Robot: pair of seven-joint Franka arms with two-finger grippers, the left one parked.
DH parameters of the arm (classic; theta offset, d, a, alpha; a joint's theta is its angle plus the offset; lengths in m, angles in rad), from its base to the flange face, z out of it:
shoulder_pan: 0 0.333 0 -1.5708
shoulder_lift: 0 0 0 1.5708
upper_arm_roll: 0 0.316 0.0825 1.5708
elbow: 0 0 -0.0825 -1.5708
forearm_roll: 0 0.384 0 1.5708
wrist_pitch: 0 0 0.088 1.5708
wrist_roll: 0 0.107 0 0
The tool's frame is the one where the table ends.
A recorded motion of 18 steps. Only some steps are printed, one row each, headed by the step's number.
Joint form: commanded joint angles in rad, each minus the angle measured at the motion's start. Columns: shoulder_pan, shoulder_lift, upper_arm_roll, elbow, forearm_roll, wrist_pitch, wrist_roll.
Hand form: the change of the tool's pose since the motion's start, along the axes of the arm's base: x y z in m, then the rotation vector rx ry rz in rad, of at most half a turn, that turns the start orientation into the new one. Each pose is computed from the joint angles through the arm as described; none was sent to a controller.
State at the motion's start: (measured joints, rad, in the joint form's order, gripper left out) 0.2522 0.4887 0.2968 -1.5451 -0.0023 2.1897 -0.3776
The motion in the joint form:
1: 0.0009 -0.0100 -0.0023 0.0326 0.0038 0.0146 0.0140
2: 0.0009 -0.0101 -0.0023 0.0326 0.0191 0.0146 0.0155
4: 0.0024 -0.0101 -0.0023 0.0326 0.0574 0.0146 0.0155
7: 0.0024 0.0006 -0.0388 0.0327 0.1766 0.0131 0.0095
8: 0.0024 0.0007 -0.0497 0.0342 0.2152 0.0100 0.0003
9: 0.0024 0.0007 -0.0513 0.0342 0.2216 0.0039 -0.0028
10: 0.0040 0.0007 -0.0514 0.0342 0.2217 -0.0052 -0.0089
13: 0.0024 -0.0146 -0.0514 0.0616 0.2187 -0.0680 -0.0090
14: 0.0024 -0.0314 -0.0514 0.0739 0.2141 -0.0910 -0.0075
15: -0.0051 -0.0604 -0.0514 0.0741 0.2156 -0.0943 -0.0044
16: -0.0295 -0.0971 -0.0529 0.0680 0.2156 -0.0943 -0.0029
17: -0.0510 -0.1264 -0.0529 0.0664 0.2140 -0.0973 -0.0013
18: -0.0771 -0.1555 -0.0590 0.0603 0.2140 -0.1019 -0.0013
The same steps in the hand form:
1: 0.0067 0.0006 0.0241 0.0290 -0.0457 -0.0227
2: 0.0064 0.0010 0.0243 0.0408 -0.0378 -0.0304
4: 0.0053 0.0031 0.0245 0.0699 -0.0185 -0.0448
7: 0.0148 -0.0120 0.0151 0.1405 0.0439 -0.1210
8: 0.0173 -0.0165 0.0150 0.1643 0.0592 -0.1373
9: 0.0171 -0.0172 0.0144 0.1658 0.0664 -0.1370
10: 0.0157 -0.0162 0.0134 0.1616 0.0729 -0.1277
13: 0.0136 -0.0173 0.0312 0.1514 0.0885 -0.1133
14: 0.0117 -0.0178 0.0465 0.1493 0.0803 -0.1069
15: 0.0104 -0.0234 0.0662 0.1584 0.0564 -0.1147
16: 0.0125 -0.0407 0.0881 0.1662 0.0248 -0.1387
17: 0.0138 -0.0553 0.1068 0.1714 -0.0013 -0.1581
18: 0.0163 -0.0761 0.1225 0.1724 -0.0231 -0.1864

